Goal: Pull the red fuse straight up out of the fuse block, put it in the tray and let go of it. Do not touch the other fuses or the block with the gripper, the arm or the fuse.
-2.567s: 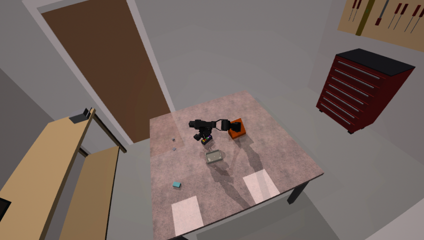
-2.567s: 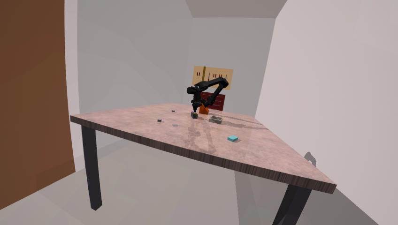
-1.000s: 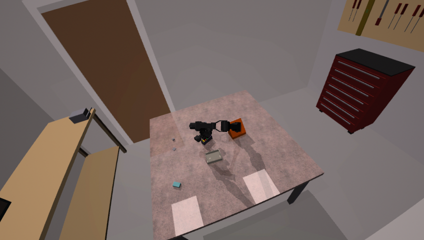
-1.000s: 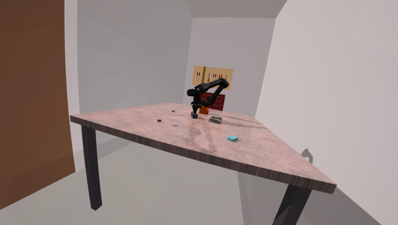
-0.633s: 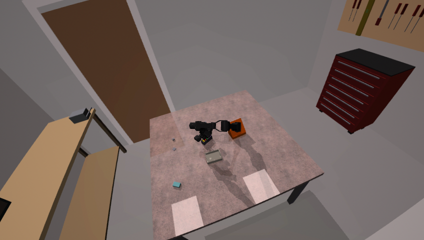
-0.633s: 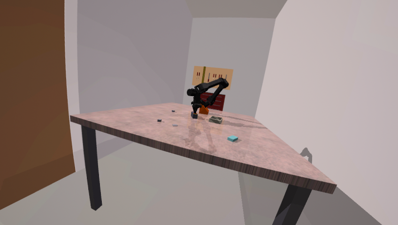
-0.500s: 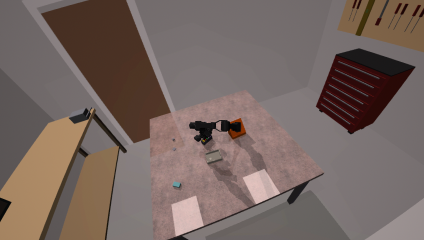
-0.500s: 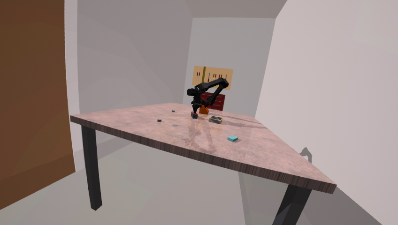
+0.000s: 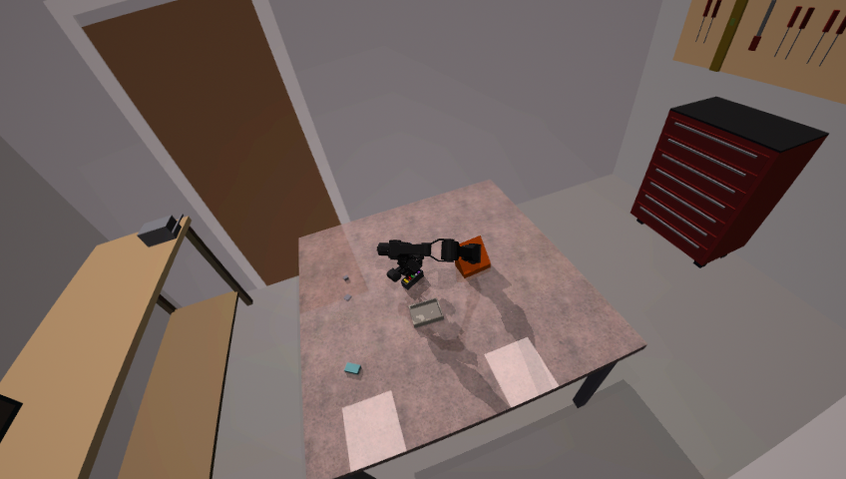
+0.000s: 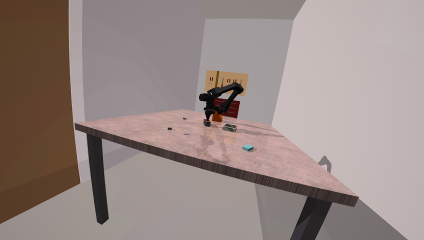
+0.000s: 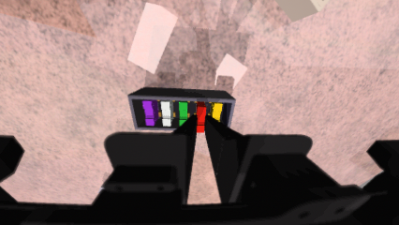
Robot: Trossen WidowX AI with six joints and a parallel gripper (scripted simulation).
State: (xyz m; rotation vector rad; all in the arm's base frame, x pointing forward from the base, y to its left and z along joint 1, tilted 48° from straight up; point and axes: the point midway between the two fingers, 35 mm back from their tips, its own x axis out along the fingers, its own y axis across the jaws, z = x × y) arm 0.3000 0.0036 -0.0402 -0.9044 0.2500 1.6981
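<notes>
Right now the grey tray is 1 cm behind my gripper tip, 20 cm to the left of it and 4 cm below it. Round my gripper tip: teal block: 34 cm ahead, 32 cm to the left, 4 cm below; then red fuse: 1 cm below.
</notes>
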